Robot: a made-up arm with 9 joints. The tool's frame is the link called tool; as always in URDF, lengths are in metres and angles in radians. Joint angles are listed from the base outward.
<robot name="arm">
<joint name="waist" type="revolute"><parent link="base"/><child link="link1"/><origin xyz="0 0 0.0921" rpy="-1.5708 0 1.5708"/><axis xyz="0 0 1"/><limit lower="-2.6" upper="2.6"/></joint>
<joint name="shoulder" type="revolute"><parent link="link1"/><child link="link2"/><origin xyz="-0.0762 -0.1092 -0.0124" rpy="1.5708 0 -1.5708"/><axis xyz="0 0 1"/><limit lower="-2.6" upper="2.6"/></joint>
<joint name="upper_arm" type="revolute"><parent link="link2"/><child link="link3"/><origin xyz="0.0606 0.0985 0.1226" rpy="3.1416 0 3.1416"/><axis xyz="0 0 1"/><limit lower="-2.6" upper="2.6"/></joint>
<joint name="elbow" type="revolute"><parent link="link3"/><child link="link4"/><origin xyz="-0.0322 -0.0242 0.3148" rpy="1.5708 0 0"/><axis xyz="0 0 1"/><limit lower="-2.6" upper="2.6"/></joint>
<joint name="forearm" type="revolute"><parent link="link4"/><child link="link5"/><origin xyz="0.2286 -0.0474 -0.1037" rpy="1.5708 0 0"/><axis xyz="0 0 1"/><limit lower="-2.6" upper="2.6"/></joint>
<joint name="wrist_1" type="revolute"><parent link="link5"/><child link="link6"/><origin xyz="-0.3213 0.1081 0.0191" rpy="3.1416 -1.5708 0"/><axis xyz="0 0 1"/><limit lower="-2.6" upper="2.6"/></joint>
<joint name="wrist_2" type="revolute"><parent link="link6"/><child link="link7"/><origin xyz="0.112 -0.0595 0.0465" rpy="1.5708 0 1.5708"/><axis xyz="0 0 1"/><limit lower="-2.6" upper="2.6"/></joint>
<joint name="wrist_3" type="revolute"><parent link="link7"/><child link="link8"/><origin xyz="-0.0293 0.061 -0.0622" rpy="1.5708 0 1.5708"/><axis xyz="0 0 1"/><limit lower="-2.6" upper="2.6"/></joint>
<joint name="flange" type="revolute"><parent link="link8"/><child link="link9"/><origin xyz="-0.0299 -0.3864 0.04" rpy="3.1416 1.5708 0"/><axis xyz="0 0 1"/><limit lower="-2.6" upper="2.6"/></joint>
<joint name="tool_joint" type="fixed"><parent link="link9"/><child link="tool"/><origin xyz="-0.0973 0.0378 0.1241"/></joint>
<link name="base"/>
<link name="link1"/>
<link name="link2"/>
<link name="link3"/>
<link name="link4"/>
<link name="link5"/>
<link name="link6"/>
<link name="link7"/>
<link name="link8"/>
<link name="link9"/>
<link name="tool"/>
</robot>
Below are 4 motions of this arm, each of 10 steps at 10 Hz.
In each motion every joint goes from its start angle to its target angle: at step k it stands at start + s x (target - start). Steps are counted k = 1, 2, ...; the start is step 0. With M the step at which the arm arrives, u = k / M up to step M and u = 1 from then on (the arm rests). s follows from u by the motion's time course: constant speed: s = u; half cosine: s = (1 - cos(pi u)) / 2; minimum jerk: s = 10 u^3 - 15 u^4 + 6 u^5.
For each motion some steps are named. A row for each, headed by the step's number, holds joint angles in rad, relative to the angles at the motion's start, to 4 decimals.
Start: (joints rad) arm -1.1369 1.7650 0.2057 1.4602 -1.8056 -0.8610 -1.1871 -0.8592 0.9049
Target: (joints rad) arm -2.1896 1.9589 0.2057 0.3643 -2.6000 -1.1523 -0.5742 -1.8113 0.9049
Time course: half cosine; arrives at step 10
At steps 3, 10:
3: -0.2170 0.0400 0.0000 -0.2259 -0.1637 -0.0600 0.1263 -0.1962 0.0000
10: -1.0527 0.1939 0.0000 -1.0959 -0.7944 -0.2913 0.6129 -0.9521 0.0000

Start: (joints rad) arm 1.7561 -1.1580 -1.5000 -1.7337 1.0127 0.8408 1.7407 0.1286 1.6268
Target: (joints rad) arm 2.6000 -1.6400 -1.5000 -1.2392 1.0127 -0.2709 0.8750 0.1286 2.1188
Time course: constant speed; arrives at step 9
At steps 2, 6, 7, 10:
2: 0.1875 -0.1071 0.0000 0.1099 0.0000 -0.2470 -0.1924 0.0000 0.1093
6: 0.5626 -0.3213 0.0000 0.3297 0.0000 -0.7411 -0.5771 0.0000 0.3280
7: 0.6564 -0.3749 0.0000 0.3846 0.0000 -0.8647 -0.6733 0.0000 0.3827
10: 0.8439 -0.4820 0.0000 0.4945 0.0000 -1.1117 -0.8657 0.0000 0.4920

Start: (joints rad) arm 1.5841 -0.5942 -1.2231 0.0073 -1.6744 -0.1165 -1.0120 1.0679 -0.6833
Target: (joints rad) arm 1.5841 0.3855 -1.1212 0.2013 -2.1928 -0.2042 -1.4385 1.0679 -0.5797
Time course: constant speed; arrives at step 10
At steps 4, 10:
4: 0.0000 0.3919 0.0408 0.0776 -0.2074 -0.0351 -0.1706 0.0000 0.0414
10: 0.0000 0.9797 0.1019 0.1940 -0.5184 -0.0877 -0.4265 0.0000 0.1036

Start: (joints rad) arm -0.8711 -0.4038 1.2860 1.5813 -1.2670 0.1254 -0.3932 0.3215 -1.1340
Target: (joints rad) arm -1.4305 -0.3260 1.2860 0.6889 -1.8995 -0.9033 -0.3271 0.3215 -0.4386
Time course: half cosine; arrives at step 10
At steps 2, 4, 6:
2: -0.0534 0.0074 0.0000 -0.0852 -0.0604 -0.0982 0.0063 0.0000 0.0664
4: -0.1933 0.0269 0.0000 -0.3083 -0.2185 -0.3554 0.0228 0.0000 0.2403
6: -0.3661 0.0509 0.0000 -0.5841 -0.4140 -0.6733 0.0433 0.0000 0.4551

